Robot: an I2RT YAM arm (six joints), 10 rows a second.
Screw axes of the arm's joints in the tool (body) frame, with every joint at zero. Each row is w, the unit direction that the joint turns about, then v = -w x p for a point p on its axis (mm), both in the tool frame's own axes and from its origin. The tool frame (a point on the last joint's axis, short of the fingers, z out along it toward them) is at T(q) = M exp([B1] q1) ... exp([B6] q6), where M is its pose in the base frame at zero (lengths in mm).
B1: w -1 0 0 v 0 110.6 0
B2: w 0 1 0 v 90.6 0 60
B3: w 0 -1 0 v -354.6 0 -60
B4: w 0 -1 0 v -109.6 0 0
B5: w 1 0 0 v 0 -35.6 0
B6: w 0 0 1 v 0 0 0
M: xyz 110.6 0 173.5 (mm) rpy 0 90 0 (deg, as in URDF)
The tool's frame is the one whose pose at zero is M.
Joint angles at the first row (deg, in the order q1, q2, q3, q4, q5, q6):
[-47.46, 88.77, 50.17, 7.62, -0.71, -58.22]
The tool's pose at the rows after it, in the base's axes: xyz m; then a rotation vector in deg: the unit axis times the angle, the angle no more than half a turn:
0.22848, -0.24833, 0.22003, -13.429, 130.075, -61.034
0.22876, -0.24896, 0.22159, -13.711, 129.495, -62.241
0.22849, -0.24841, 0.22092, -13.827, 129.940, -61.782
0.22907, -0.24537, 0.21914, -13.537, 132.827, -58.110
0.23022, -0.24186, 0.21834, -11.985, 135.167, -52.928
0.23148, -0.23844, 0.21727, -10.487, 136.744, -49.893
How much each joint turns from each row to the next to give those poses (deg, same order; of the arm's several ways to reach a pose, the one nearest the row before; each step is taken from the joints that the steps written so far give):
[0.02, -0.52, 0.00, 1.24, 0.17, -0.70]
[0.00, -0.05, 0.00, 0.79, 0.35, -0.50]
[0.02, -0.04, 0.00, -0.55, -0.06, 0.00]
[0.40, -0.04, 0.92, -4.39, -0.28, 1.05]
[0.43, 0.00, 1.16, -4.63, -1.12, 2.49]
[0.55, 0.00, 0.55, -2.71, -0.15, 1.95]

